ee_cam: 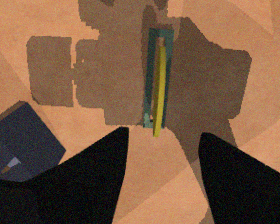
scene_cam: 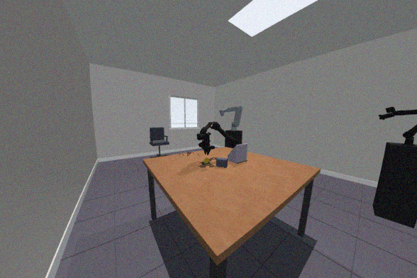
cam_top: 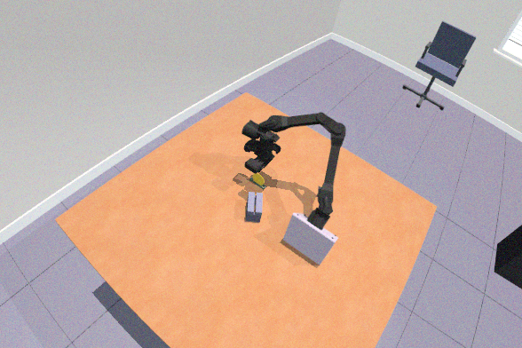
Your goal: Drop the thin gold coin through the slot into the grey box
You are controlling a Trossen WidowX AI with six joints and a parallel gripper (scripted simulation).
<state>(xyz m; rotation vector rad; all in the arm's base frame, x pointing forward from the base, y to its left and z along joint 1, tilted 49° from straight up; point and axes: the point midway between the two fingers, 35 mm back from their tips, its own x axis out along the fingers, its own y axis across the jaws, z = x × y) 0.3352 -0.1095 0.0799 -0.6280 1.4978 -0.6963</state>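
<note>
Right now the gold coin is 60 mm below my gripper tip.
</note>
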